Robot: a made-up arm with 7 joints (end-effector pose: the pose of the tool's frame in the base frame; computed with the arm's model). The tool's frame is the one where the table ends.
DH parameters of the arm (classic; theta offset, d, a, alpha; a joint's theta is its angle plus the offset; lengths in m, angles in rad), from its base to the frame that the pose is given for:
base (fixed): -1.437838 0 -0.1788 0
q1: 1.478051 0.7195 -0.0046 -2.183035
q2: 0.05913 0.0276 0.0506 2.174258
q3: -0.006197 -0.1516 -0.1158 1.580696
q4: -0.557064 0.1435 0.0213 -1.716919
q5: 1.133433 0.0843 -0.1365 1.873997
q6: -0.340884 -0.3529 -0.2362 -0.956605
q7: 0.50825 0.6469 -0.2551 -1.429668
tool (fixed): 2.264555 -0.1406 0 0
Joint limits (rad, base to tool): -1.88..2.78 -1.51..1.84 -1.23..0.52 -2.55..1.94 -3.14..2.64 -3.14..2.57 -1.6..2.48
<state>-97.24 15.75 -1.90 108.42 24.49 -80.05 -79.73</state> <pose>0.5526 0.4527 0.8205 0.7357 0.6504 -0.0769 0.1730</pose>
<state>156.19 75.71 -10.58 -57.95 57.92 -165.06 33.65</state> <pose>0.0951 -0.2625 0.9214 -0.5312 -0.0474 0.8306 0.1606</pose>
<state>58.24 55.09 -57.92 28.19 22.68 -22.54 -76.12</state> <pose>0.3880 0.3580 1.2317 -0.3912 -0.8039 -0.3755 0.2442</pose>
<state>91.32 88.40 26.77 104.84 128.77 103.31 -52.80</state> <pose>0.3878 0.5688 0.3711 -0.3394 0.1771 -0.2642 0.8852</pose>
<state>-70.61 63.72 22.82 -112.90 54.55 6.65 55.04</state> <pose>-0.1194 0.8435 0.4445 -0.0490 -0.8010 -0.3820 0.4583</pose>
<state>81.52 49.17 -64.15 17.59 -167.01 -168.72 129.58</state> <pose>-0.1565 -0.1853 0.1880 -0.3765 -0.3293 0.4100 0.7627</pose>
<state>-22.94 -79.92 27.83 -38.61 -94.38 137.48 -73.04</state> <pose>-0.1085 -0.2843 0.1030 -0.7449 -0.1040 0.4750 0.4568</pose>
